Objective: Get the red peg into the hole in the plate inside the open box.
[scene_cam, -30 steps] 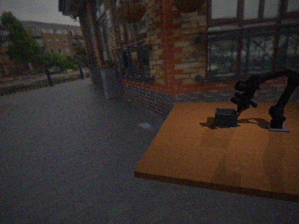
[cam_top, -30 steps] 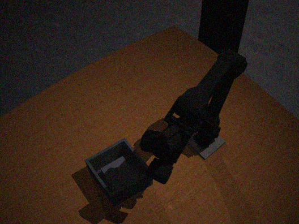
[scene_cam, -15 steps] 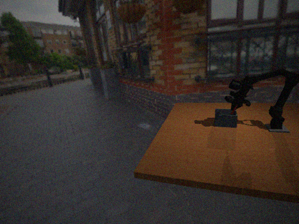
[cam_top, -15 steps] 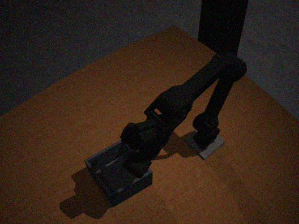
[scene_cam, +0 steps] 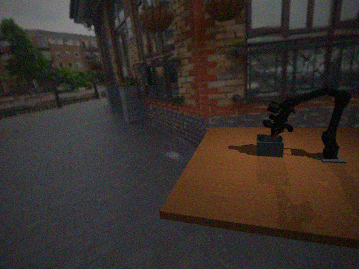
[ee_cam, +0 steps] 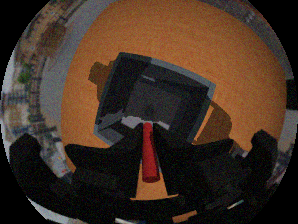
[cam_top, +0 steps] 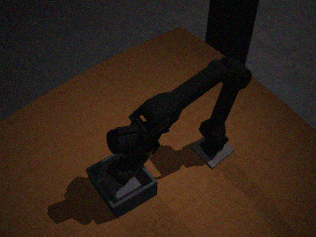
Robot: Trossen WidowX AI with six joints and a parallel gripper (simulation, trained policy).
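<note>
Right now my gripper tip is 2 cm to the right of the red peg, 1 cm below it and 1 cm past it. Also, from my gripper tip: plate (7 cm below, 2 cm ahead, 1 cm to the right); then grey box (9 cm below, 2 cm ahead, 1 cm to the right).
</note>
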